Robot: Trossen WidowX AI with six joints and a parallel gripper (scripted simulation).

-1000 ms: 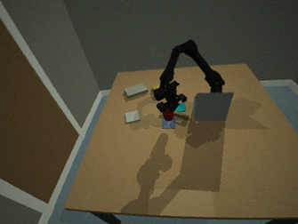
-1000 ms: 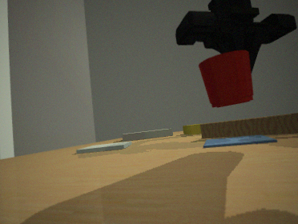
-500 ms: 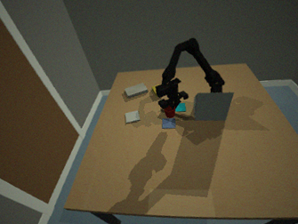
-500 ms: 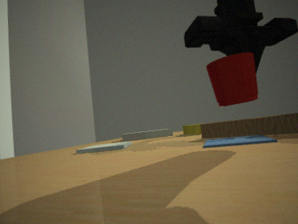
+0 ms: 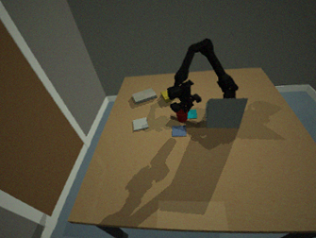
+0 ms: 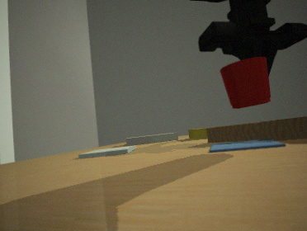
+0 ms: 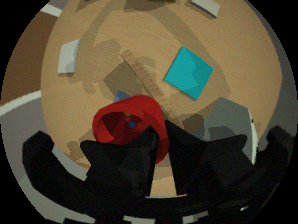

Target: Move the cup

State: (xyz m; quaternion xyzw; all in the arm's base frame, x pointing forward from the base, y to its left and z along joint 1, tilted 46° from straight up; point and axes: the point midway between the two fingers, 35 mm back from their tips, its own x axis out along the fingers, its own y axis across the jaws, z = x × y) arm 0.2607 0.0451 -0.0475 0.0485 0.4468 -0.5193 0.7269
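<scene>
My gripper tip is now 10 cm to the left of the cyan pad, 10 cm above it and 2 cm past it. Also, from my gripper tip: red cup 2 cm to the left, 2 cm ahead; then blue pad 10 cm below, 7 cm to the left, 4 cm ahead; then low wooden wall 9 cm below, 1 cm to the right, 1 cm ahead.
</scene>
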